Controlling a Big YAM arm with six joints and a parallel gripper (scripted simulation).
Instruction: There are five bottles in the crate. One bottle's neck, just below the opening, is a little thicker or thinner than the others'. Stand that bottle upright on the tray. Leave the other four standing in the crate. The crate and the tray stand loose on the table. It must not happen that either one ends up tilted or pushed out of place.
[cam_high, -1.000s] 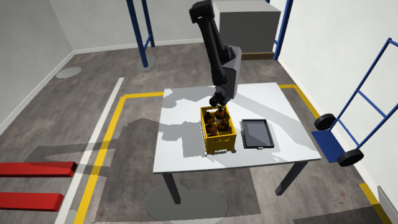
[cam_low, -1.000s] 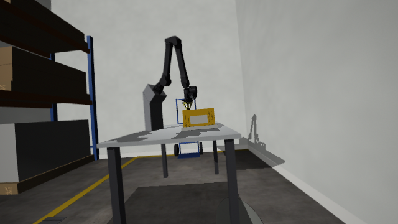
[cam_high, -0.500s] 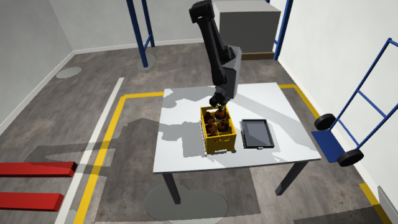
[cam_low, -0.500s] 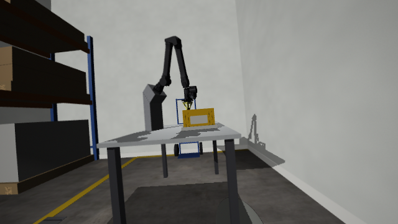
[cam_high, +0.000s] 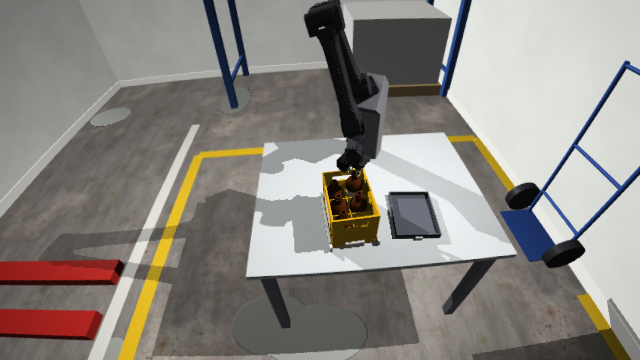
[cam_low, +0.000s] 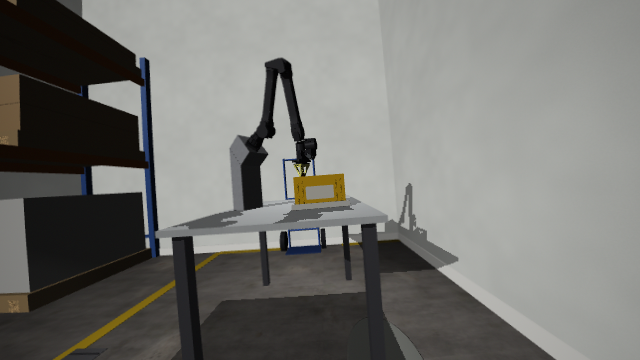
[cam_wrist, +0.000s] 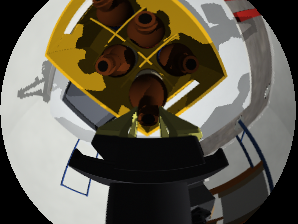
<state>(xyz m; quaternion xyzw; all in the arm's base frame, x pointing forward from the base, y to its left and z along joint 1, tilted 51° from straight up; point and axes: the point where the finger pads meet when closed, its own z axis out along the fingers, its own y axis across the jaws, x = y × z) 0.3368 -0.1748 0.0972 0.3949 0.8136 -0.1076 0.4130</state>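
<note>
The brown bottle lies 60 mm below my hand. Also, from my hand: dark tray: 200 mm to the left, 190 mm ahead, 180 mm below; then crate: 100 mm below, 70 mm to the right, 70 mm ahead.
</note>
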